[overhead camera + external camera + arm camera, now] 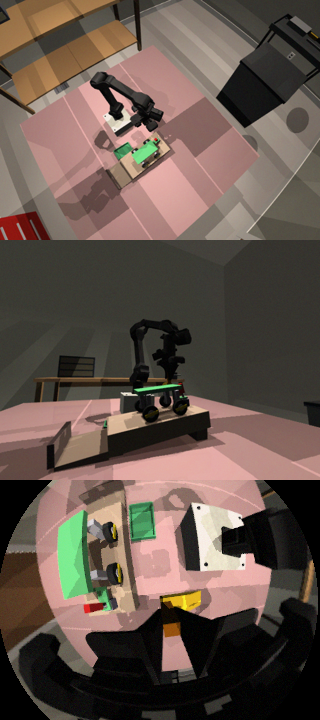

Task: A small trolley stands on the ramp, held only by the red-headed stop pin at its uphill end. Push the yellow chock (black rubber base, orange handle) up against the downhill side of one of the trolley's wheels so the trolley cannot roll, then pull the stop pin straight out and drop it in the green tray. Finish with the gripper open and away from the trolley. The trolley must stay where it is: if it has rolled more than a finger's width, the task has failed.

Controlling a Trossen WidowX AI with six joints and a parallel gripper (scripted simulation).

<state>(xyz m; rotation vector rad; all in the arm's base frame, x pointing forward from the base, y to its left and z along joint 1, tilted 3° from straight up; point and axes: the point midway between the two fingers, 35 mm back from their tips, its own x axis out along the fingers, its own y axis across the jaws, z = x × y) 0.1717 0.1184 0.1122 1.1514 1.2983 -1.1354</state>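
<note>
Right now my gripper tip is 130 mm short of the red-headed stop pin, 10 mm to the right of it and 50 mm above it. Round my gripper tip: yellow chock (20 mm behind, 10 mm below); then brown ramp (160 mm ahead, 100 mm to the right, 130 mm below); then green-decked trolley (160 mm ahead, 90 mm to the right, 60 mm below).
</note>
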